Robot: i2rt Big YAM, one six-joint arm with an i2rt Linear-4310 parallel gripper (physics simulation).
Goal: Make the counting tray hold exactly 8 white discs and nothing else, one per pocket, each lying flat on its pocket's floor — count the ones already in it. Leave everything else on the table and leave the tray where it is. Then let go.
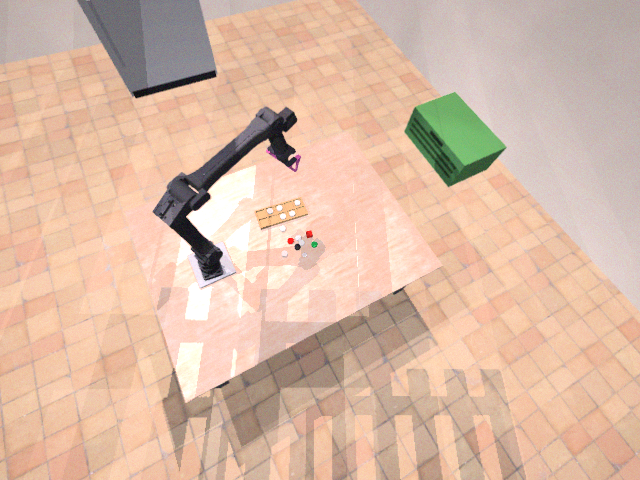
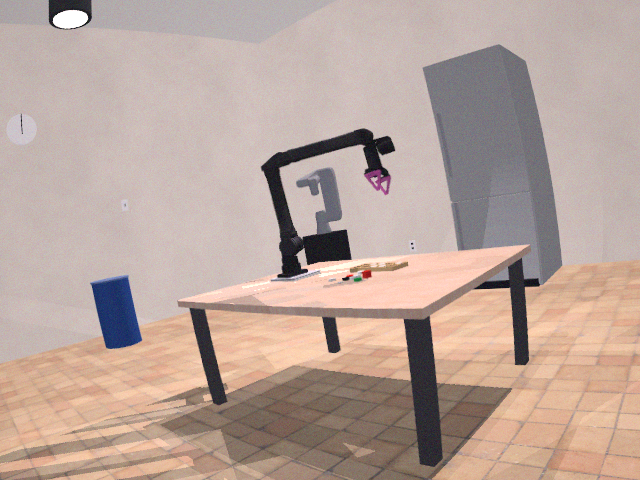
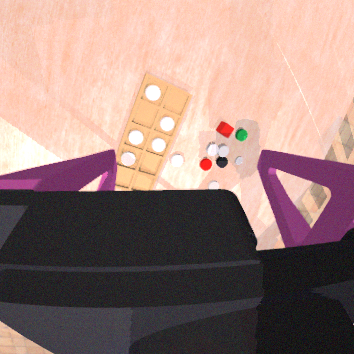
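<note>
The counting tray (image 1: 271, 221) (image 2: 398, 266) (image 3: 176, 98) is light wood with two rows of pockets. Several white discs lie in separate pockets, including an end disc (image 1: 297, 202) (image 3: 153, 92); other pockets are empty. A loose white disc (image 1: 282, 228) (image 3: 177, 160) lies beside the tray. Two white discs (image 3: 213, 149) (image 3: 223, 150) lie close together farther off, with another white disc (image 1: 284, 253) (image 3: 214, 185) apart from them. A smaller whitish piece (image 1: 304, 254) (image 3: 239, 160) lies nearby. My gripper (image 1: 283, 161) (image 2: 381, 190) (image 3: 190, 157) is open and empty, high above the table.
Near the loose whites lie a red block (image 1: 309, 234) (image 3: 225, 129), a green disc (image 1: 314, 244) (image 3: 241, 134), a red round piece (image 1: 290, 240) (image 3: 205, 164) and a black piece (image 1: 297, 246) (image 3: 222, 162). A green cabinet (image 1: 460, 134) stands off the table.
</note>
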